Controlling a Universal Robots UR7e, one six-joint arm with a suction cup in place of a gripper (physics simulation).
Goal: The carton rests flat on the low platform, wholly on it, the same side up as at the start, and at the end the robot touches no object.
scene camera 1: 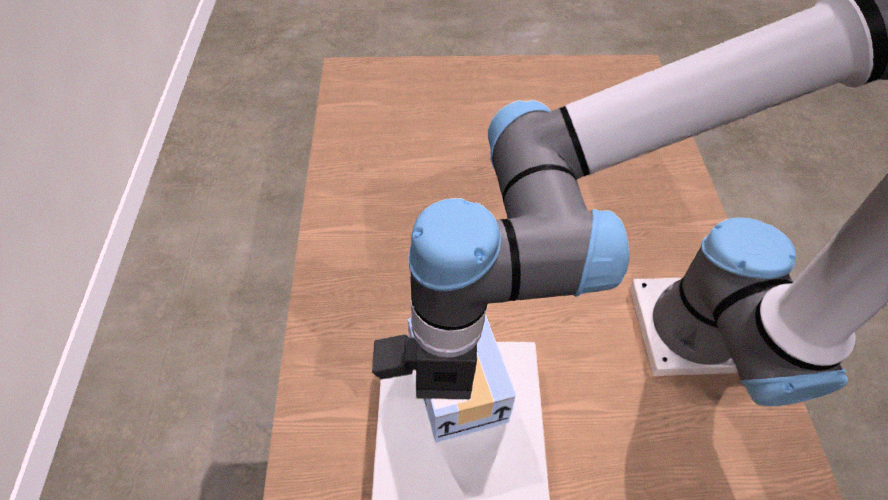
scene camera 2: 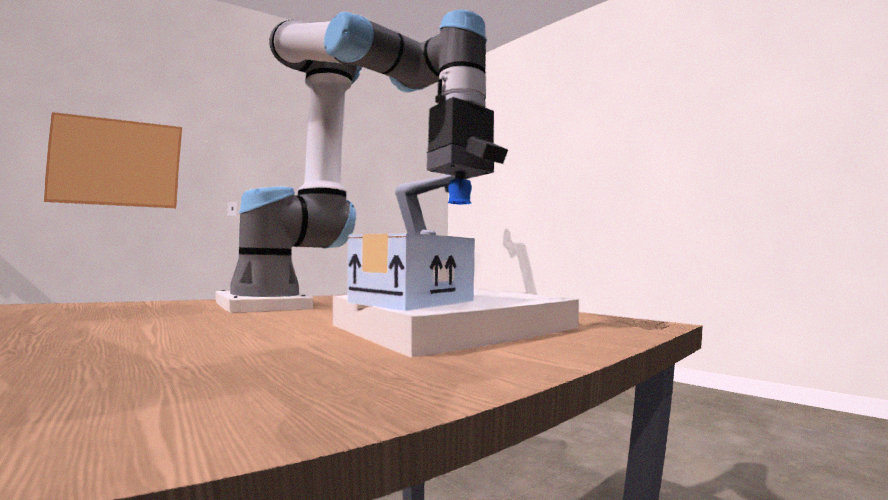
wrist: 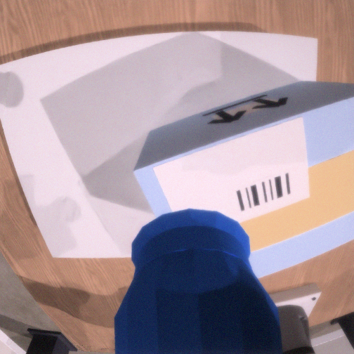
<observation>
I see my suction cup (wrist: 192, 279), a low white platform (wrist: 82, 113) and a carton (scene camera 2: 404, 272).
The carton is seen too in scene camera 1 (scene camera 1: 492, 399) and in the wrist view (wrist: 270, 161).
</observation>
